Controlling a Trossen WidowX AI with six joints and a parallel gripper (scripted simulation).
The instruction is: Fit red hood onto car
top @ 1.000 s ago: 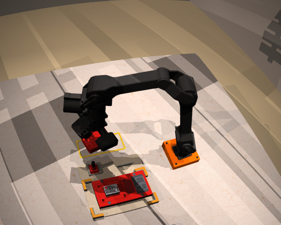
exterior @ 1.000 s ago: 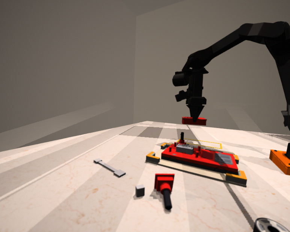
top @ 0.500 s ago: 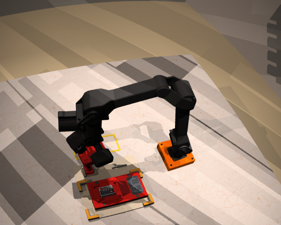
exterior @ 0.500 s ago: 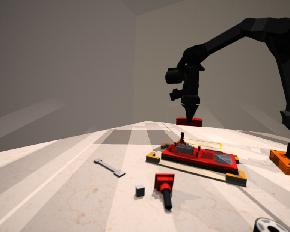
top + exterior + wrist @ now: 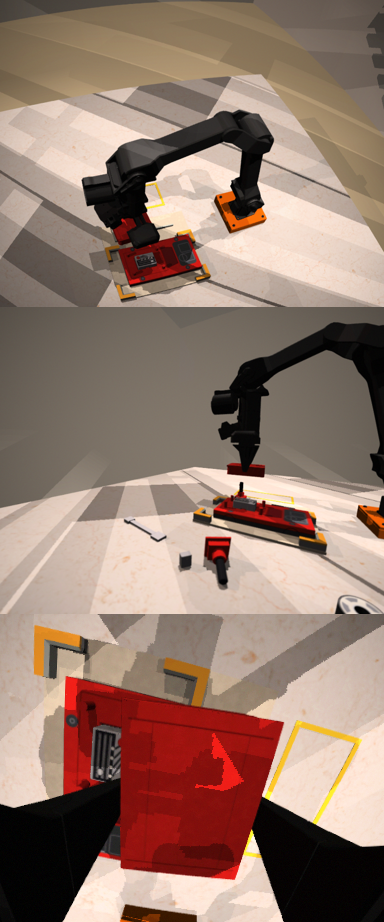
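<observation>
Now: gripper tip 10 mm past the grey engine block, 80 mm to the right of it and 80 mm above it. Round my gripper tip: grey bar (160 mm ahead, 230 mm to the left, 100 mm below); then red hood (right at my gripper tip); then jig (40 mm behind, 60 mm to the left, 90 mm below).
</observation>
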